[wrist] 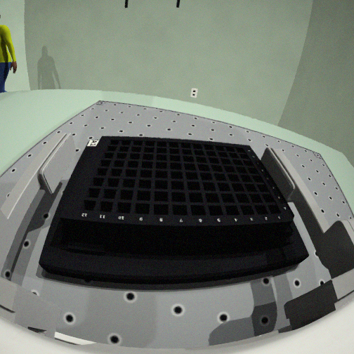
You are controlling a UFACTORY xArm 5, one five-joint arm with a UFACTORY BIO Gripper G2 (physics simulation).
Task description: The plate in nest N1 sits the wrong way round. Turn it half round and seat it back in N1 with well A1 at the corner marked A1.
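Note:
The black plate (172, 218) sits in the black nest (175, 265) in the middle of the wrist view. Its column numbers run from 12 at the left to 1 at the right along the near edge and read upside down. The row letters are along the right edge, with A at the near right corner. A small white corner tag (93, 143) is at the far left corner, diagonally opposite that. My gripper (168, 172) is open, with one finger pad beside the plate's left side and the other close by its right side. Nothing is between the pads in their grip; whether they are low enough is hard to tell.
A grey board (178, 327) with rows of holes lies under the nest. Shadows of the arm fall on it at the near side. A pale green surface surrounds the board. A wall with a white socket (194, 93) and a person in a yellow top (6, 44) are in the background.

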